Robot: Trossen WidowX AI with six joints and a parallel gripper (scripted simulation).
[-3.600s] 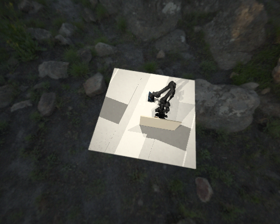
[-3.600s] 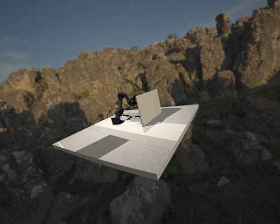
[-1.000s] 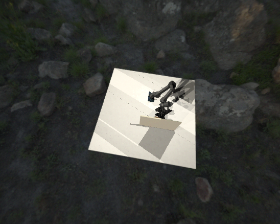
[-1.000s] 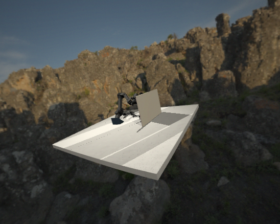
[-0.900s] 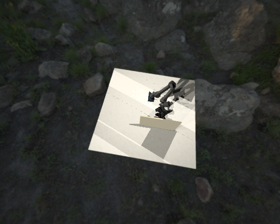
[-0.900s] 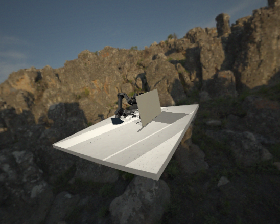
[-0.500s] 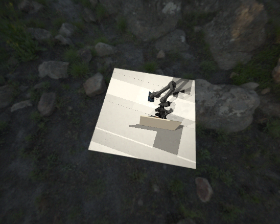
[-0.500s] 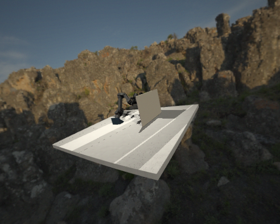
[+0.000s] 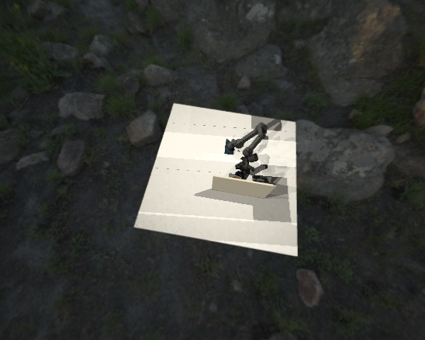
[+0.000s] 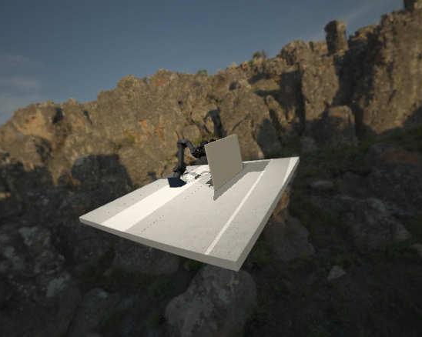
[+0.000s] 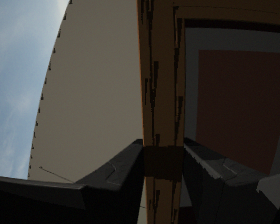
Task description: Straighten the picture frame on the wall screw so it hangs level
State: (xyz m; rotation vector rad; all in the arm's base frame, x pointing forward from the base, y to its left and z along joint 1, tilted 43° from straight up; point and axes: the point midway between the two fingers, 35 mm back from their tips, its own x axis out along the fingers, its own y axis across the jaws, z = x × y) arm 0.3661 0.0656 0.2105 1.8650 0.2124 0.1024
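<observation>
Right now the brown wooden picture frame is 5 cm below my gripper tip, 2 cm to the right of it and 1 cm ahead of it. Also, from my gripper tip: wall panel (7 cm below, 2 cm ahead).
</observation>
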